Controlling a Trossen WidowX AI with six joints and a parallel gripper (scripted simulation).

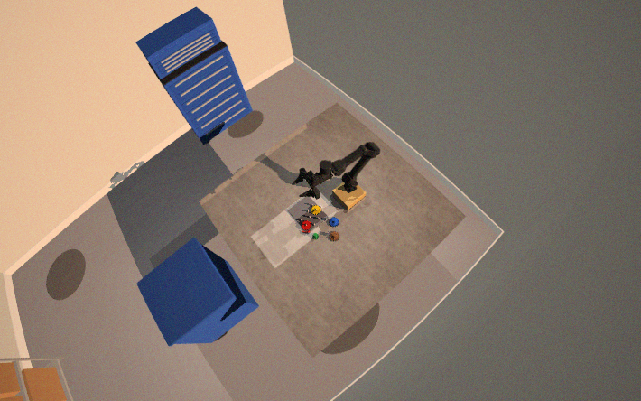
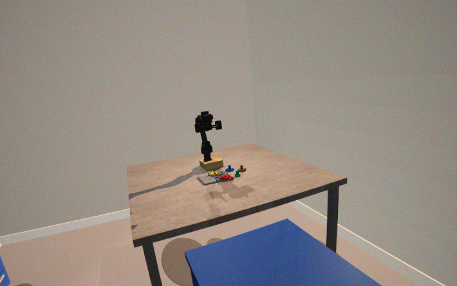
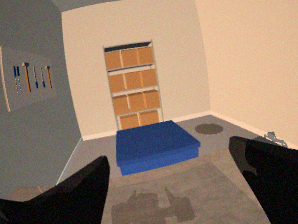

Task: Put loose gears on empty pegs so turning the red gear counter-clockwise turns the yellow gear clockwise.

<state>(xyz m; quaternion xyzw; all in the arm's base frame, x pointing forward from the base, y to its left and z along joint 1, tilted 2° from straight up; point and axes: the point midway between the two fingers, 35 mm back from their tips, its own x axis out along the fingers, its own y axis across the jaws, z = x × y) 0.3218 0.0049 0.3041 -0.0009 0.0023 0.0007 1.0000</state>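
Right now the green gear is 1 cm ahead of my gripper tip, 16 cm to the left of it and 35 cm below it. From my gripper tip the other things lie so: red gear 2 cm ahead, 7 cm to the left, 35 cm below; yellow gear 8 cm behind, 1 cm to the left, 35 cm below; blue gear 14 cm behind, 14 cm to the left, 35 cm below.
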